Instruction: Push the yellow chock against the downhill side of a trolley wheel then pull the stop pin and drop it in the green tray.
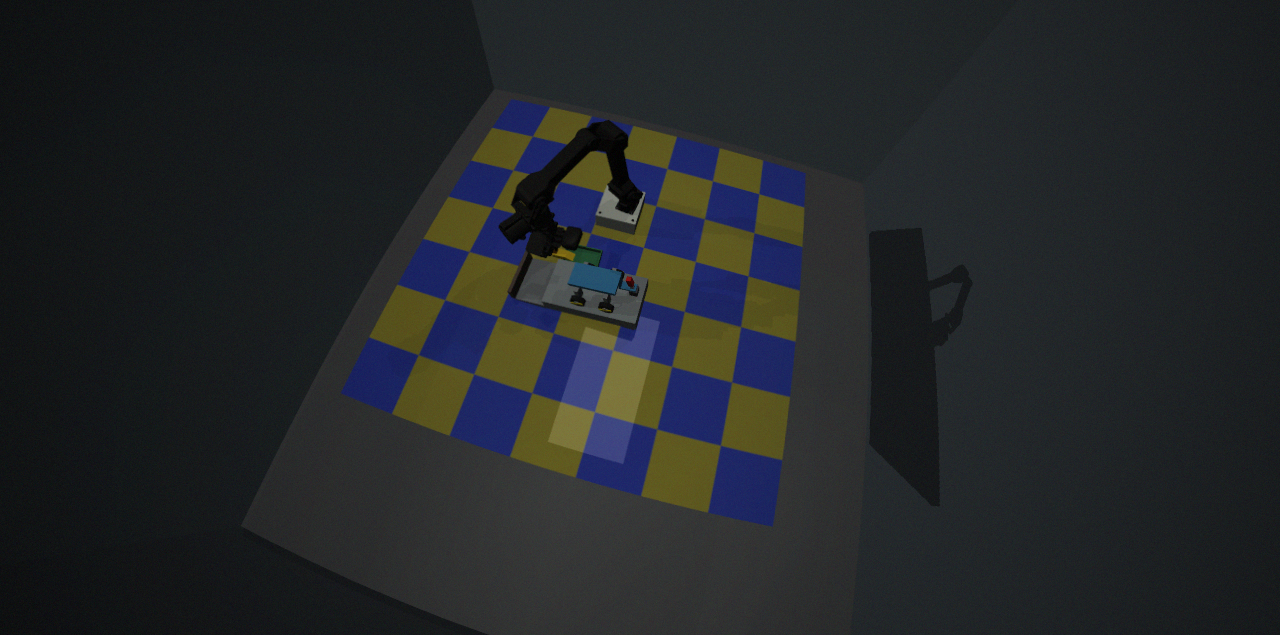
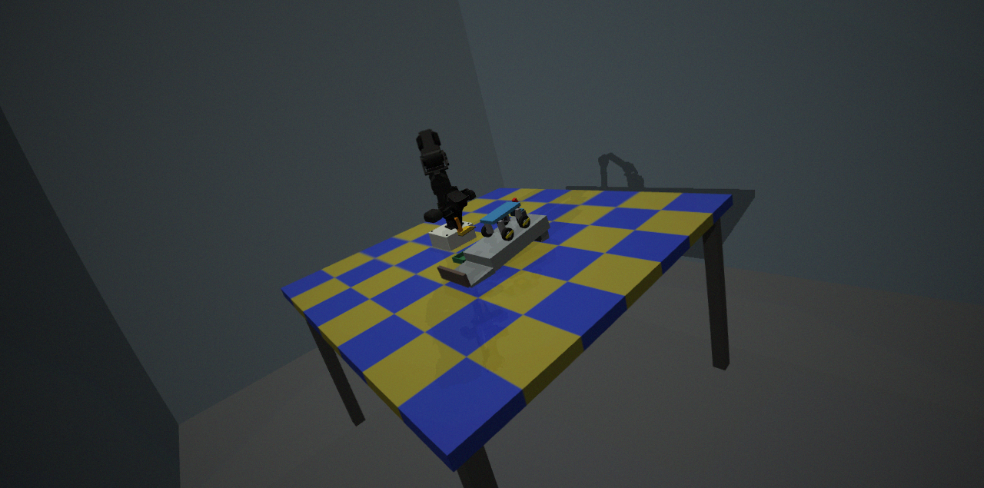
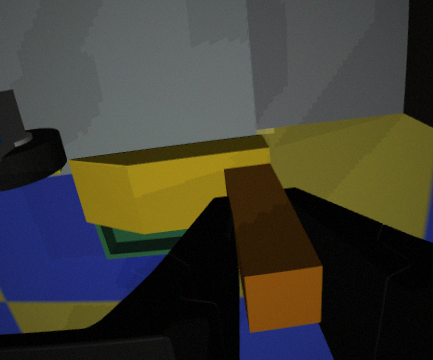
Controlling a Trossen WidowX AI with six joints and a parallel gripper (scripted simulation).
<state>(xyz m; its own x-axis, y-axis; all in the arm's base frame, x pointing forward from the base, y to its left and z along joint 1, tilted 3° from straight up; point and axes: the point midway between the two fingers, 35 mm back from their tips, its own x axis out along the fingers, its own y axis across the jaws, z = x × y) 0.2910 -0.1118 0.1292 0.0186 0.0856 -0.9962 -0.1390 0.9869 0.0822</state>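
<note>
The red-headed stop pin is 25 cm to the left of my gripper tip and 2 cm below it. Round my gripper tip: yellow chock (2 cm to the left, 1 cm below); then blue trolley (4 cm ahead, 16 cm to the left, 4 cm below); then dark end stop (7 cm ahead, 10 cm to the right, 12 cm below).
</note>
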